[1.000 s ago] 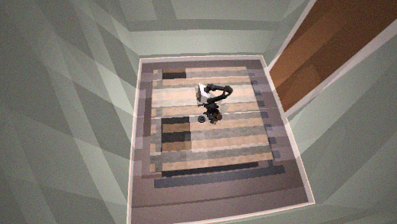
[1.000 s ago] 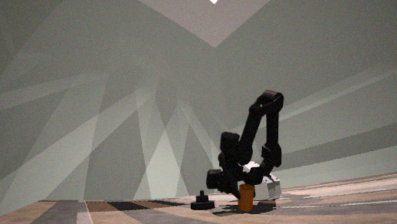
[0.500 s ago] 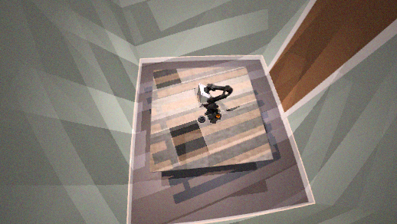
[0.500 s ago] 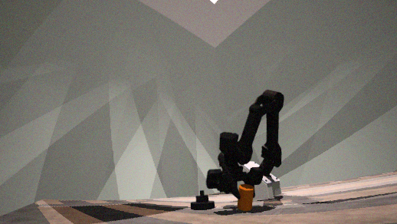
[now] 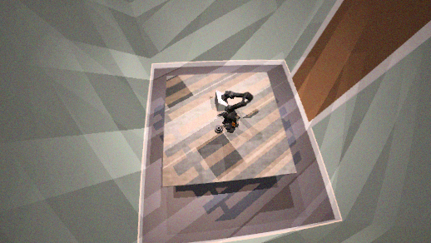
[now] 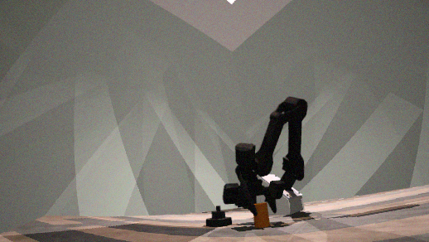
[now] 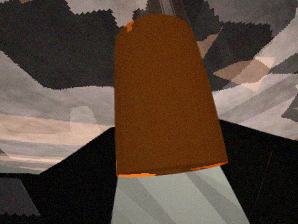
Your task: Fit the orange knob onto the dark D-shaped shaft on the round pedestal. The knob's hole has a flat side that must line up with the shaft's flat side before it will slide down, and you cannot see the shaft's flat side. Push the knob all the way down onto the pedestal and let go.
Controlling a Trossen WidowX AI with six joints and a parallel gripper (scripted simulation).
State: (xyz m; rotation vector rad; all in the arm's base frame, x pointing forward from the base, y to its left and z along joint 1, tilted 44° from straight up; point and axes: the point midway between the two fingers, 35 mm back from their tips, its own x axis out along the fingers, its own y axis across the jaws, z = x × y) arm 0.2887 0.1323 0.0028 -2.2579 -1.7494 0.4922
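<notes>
My gripper tip is 18 cm to the left of the dark round pedestal and 2 cm short of it. The rest, counted from my gripper tip: orange knob (2 cm to the right, 1 cm behind).
</notes>
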